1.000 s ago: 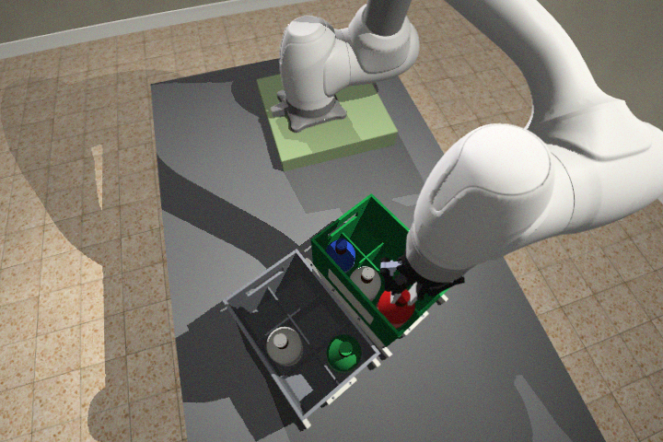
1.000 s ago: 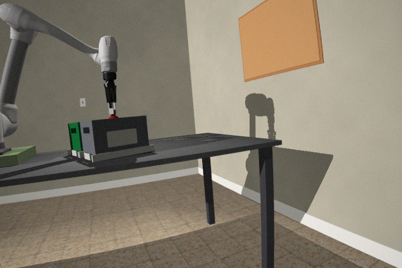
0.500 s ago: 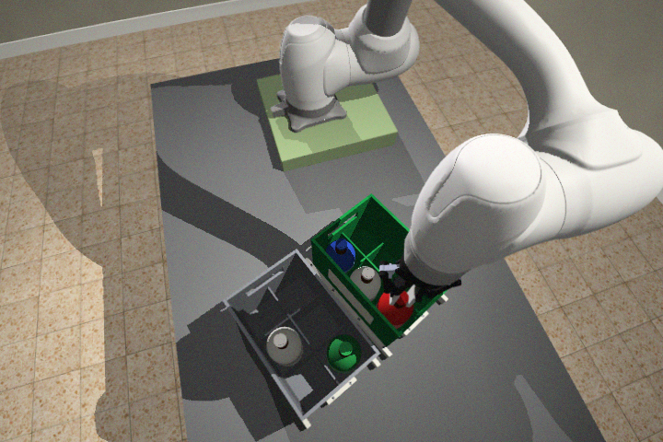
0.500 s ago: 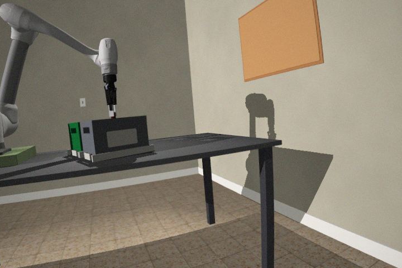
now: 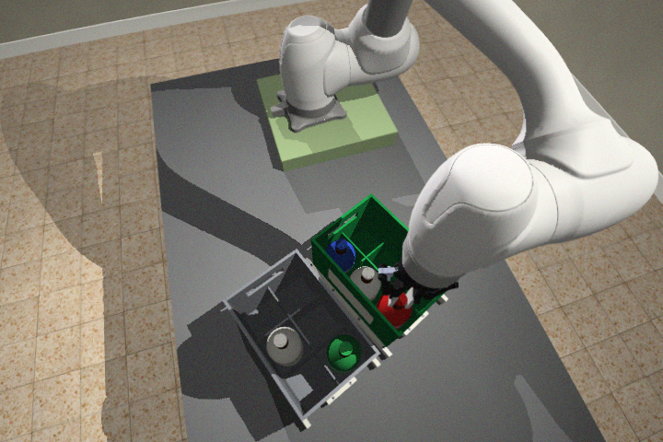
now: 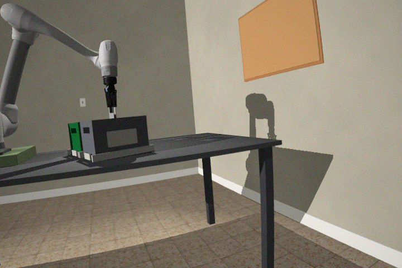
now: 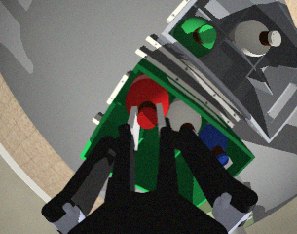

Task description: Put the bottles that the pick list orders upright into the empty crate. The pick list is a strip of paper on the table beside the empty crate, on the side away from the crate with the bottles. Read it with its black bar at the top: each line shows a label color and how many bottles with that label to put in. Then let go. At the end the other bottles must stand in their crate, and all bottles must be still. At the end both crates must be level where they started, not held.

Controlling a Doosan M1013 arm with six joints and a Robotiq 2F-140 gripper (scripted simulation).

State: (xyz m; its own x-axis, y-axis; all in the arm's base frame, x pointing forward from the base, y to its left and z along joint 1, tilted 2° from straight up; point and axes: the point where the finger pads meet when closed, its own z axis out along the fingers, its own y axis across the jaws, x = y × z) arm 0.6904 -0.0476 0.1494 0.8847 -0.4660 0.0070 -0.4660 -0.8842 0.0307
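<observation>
Right now the red bottle is 8 cm below my hand. From my hand the other things lie so: blue bottle 16 cm behind, 12 cm below, 6 cm to the right; then green bottle 13 cm to the right, 12 cm below, 5 cm ahead; then green crate 13 cm below, 10 cm behind, 1 cm to the left.
</observation>
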